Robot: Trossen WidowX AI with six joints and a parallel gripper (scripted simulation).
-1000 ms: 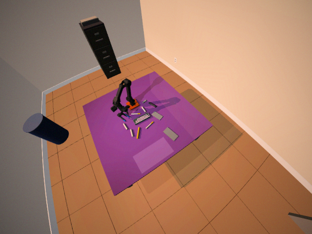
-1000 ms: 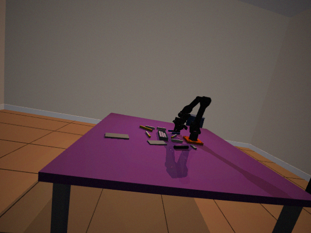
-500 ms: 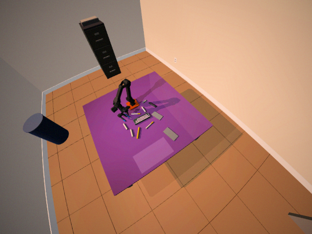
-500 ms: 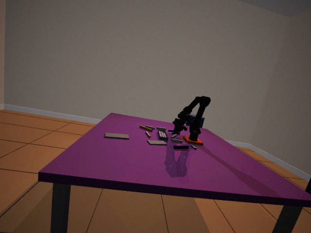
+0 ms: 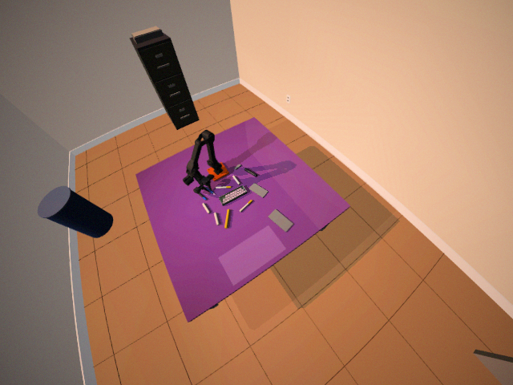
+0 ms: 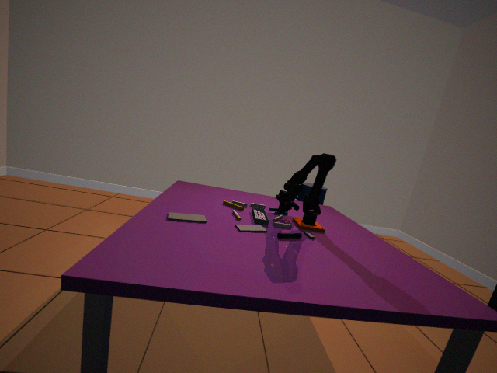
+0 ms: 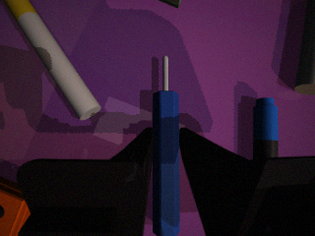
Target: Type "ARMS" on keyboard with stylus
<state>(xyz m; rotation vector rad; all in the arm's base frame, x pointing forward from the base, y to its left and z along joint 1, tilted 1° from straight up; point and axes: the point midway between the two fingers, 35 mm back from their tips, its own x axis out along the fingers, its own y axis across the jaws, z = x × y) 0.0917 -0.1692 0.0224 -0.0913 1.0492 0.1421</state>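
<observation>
My gripper tip is now 7 cm to the left of the blue-capped pen and 1 cm past it. From my gripper tip the other things lie so: blue stylus (1 cm ahead); then black stick (34 cm to the left, 10 cm ahead).
</observation>
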